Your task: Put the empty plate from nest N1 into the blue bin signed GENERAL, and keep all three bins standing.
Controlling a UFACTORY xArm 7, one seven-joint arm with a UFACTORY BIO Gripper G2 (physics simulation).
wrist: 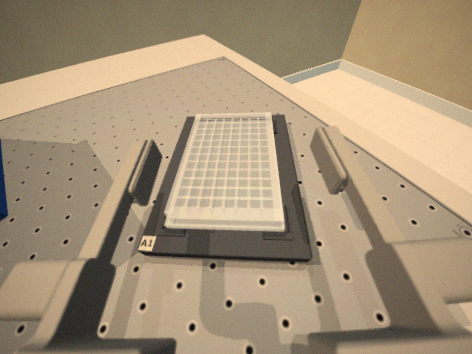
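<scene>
A clear, whitish plate [227,170] with a grid of square wells lies flat in a dark nest [225,249] in the middle of the wrist view. The nest has a small label at its near left corner that reads A1. My gripper [239,167] is open part way. Its two fingers stand on either side of the plate and nest, with a gap on each side, and hold nothing. A strip of a blue bin [2,187] shows at the left edge; its sign does not show. The other two bins do not show in this view.
The nest sits on a grey board [262,302] with rows of holes. Beyond the board runs the pale table edge [200,46]. A wall [125,30] rises behind, and the pale floor [390,110] shows at the right. A shadow falls on the board at the left.
</scene>
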